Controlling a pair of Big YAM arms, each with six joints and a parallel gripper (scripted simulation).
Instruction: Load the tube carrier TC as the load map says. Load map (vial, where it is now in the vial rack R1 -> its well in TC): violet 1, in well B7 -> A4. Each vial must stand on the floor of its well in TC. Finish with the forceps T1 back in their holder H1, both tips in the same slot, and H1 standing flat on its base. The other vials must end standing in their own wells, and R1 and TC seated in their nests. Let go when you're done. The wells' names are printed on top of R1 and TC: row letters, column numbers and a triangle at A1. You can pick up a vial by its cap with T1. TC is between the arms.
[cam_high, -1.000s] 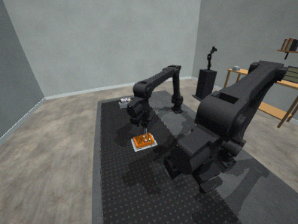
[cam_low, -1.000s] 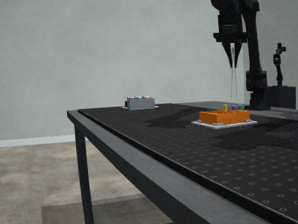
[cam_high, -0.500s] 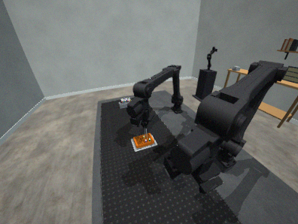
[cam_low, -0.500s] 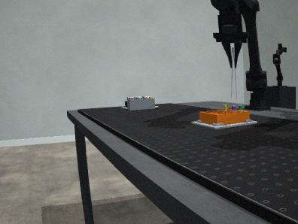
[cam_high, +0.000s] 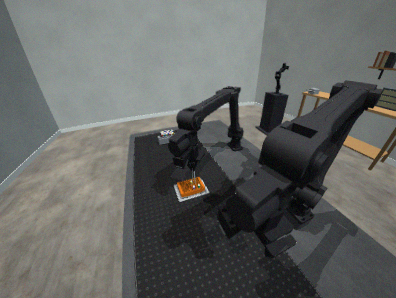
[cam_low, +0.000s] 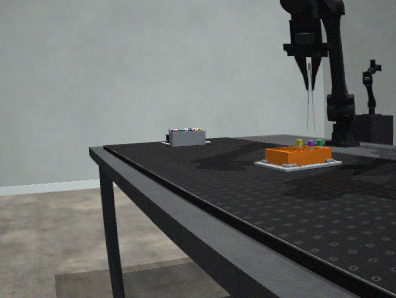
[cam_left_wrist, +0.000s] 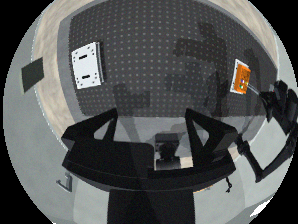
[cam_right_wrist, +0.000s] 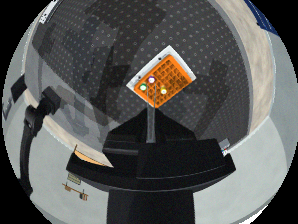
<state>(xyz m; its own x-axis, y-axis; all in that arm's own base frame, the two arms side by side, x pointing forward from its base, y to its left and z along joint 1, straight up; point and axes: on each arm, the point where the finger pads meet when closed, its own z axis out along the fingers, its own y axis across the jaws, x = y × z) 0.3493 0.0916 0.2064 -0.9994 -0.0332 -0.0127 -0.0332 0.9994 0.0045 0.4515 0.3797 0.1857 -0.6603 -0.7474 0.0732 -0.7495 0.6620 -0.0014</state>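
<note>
Right now my right hand is 150 mm above the orange tube carrier, 30 mm to the left of it and 10 mm short of it.
</note>
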